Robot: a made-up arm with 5 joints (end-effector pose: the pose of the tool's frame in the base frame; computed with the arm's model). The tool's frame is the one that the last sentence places.
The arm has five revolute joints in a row. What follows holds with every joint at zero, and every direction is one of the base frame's. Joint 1 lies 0.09 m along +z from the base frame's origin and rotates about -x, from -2.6 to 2.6 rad. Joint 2 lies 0.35 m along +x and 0.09 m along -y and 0.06 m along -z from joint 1 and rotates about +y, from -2.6 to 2.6 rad. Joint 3 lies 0.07 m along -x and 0.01 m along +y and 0.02 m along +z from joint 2 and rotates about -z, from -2.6 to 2.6 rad. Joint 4 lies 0.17 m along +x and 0.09 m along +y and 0.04 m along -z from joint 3 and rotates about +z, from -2.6 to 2.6 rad. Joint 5 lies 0.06 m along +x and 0.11 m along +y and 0.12 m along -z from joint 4 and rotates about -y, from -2.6 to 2.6 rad. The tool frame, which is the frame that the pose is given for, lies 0.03 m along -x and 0.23 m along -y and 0.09 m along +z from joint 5; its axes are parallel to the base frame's.
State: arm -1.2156 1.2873 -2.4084 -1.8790 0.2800
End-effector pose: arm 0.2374 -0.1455 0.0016 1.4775 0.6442 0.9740
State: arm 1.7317 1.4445 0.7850 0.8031 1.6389
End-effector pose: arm 0.1865 -0.1264 0.3709 -1.7075 -0.1423 0.1682
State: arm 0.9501 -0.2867 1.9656 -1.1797 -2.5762
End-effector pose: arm 0.2287 -0.3353 0.0360 2.1761 -0.1606 -0.3032
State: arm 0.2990 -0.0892 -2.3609 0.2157 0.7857
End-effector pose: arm 0.1905 0.0102 -0.0934 0.7610 0.0470 2.4180
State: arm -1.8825 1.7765 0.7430 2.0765 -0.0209
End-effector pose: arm 0.2526 0.3099 0.0576 -2.0013 -0.1265 -2.1614
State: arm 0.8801 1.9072 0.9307 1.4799 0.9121
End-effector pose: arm 0.2009 -0.2999 0.2058 -0.2463 0.9050 -0.3259
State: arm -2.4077 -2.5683 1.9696 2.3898 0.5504
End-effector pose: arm 0.4060 0.2883 -0.1672 -0.1503 -1.2924 -2.4821
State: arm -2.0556 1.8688 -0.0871 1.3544 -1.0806
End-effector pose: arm 0.2154 0.1642 0.3271 -0.5445 0.3824 -2.6994
